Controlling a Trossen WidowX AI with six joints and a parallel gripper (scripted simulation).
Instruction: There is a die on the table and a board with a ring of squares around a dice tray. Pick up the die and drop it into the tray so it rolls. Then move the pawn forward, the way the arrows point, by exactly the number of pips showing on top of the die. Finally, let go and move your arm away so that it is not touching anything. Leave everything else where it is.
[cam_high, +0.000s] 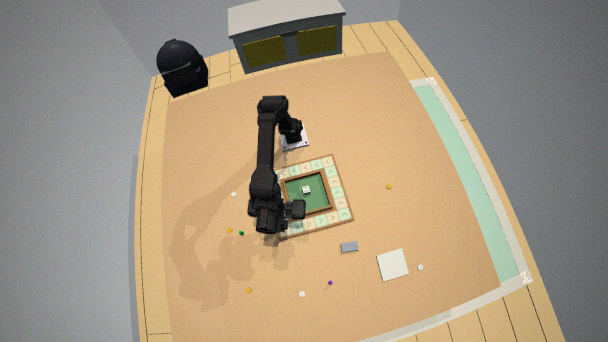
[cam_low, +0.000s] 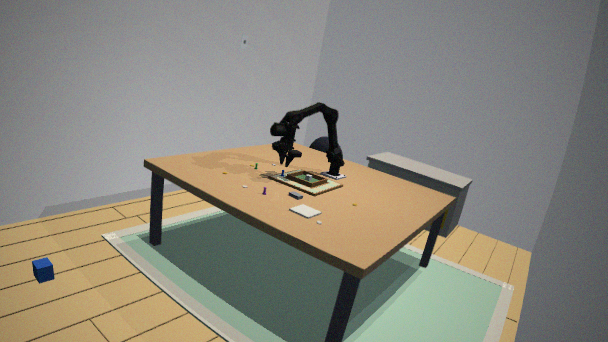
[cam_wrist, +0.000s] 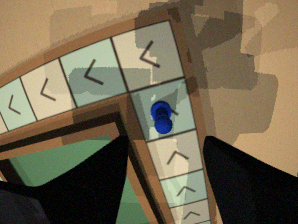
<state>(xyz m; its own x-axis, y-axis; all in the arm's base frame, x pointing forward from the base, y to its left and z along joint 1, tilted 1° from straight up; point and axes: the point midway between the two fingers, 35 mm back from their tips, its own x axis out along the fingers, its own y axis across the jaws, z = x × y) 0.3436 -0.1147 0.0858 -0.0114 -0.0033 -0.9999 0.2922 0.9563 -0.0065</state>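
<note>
My gripper tip is 40 mm above the blue pawn. From my gripper tip the other things lie so: green dice tray (70 mm behind, 110 mm to the left, 60 mm below); then white die (80 mm behind, 110 mm to the left, 40 mm below); then green pawn (10 mm ahead, 170 mm to the right, 50 mm below).
</note>
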